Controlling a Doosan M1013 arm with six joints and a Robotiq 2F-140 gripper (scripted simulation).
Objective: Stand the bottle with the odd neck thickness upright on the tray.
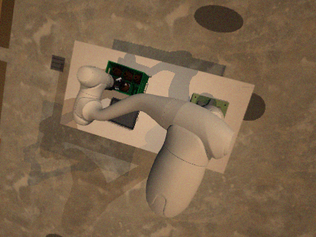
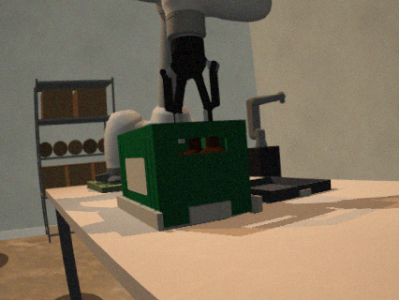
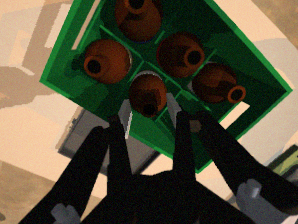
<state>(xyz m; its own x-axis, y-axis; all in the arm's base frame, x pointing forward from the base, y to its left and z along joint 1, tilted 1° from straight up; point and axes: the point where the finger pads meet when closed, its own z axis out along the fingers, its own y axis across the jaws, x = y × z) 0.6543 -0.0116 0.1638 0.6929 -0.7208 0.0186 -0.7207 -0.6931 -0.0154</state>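
Now: the green crate 90 mm below my hand and 50 mm to the right of it. Round my hand: brown bottle (90 mm to the right, 90 mm below, 10 mm behind); then dark tray (220 mm to the left, 160 mm below, 20 mm behind).
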